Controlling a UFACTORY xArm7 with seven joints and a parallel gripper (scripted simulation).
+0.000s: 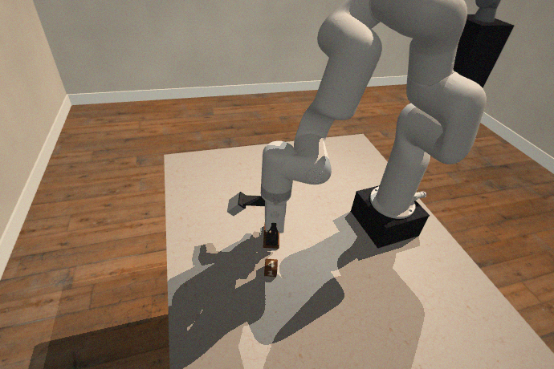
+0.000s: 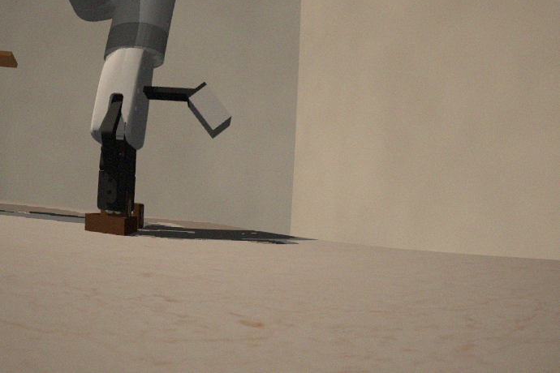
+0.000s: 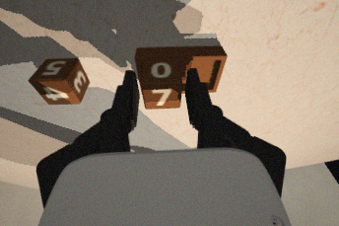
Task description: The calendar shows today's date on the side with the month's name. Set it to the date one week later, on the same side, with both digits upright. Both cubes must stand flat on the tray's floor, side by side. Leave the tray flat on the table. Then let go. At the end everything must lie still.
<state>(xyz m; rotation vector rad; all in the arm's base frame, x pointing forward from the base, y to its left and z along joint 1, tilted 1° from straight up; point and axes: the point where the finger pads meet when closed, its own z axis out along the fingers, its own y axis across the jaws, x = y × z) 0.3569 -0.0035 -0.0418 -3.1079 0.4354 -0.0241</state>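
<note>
Now: the brown calendar tray 1 cm behind my hand, 2 cm to the right of it and 3 cm below it.
</note>
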